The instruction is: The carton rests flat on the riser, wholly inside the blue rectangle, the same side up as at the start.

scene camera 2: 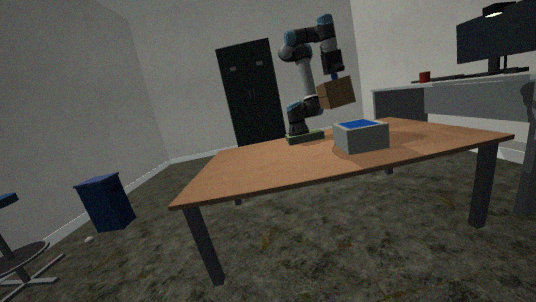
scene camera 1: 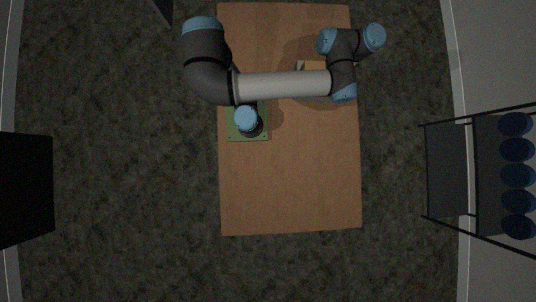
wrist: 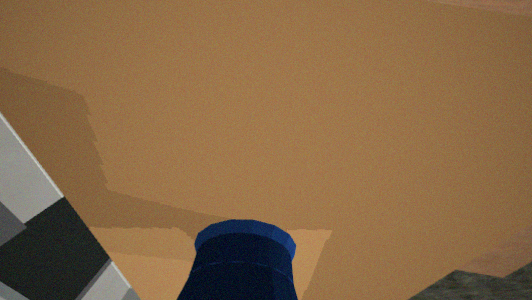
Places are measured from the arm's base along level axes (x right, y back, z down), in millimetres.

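Pixels of known places: hand, its tool point: (wrist: 249,225); arm's base, origin of its link: (scene camera 2: 299,134).
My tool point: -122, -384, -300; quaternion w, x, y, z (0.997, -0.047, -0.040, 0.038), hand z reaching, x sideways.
For each thing: its top centre in the pictures, then the offset to it from my tool point, as dx, dy, dz. Level surfaces: height alone.
- brown carton, centre of its top: (scene camera 1: 325,73) (scene camera 2: 332,79) +6, +16, -18
- grey riser, centre of its top: (scene camera 2: 357,123) (scene camera 1: 318,78) -70, -46, +227
- blue rectangle, centre of its top: (scene camera 2: 357,123) -70, -46, +227
- wooden table, height of its surface: dz +348
The brown carton (scene camera 1: 314,65) (scene camera 2: 338,93) (wrist: 310,125) hangs in the air from my suction cup (scene camera 2: 334,76) (wrist: 245,232), which touches its top face. In scene camera 2 the carton is slightly tilted and hangs above the grey riser (scene camera 2: 369,140), with a gap between them. The blue rectangle (scene camera 2: 356,123) shows on the riser's top. In scene camera 1 the arm hides much of the carton and the riser (scene camera 1: 300,65). In the wrist view the carton's top face fills most of the picture and the suction cup stands at the bottom middle.
The riser stands on the wooden table (scene camera 1: 295,175) (scene camera 2: 280,170). The arm's green base plate (scene camera 1: 233,134) (scene camera 2: 312,136) is beside it at the table's edge. A grey desk (scene camera 2: 450,102) with a red mug (scene camera 2: 424,77) and a monitor (scene camera 2: 492,37) stands behind. A blue bin (scene camera 2: 106,204) stands on the floor.
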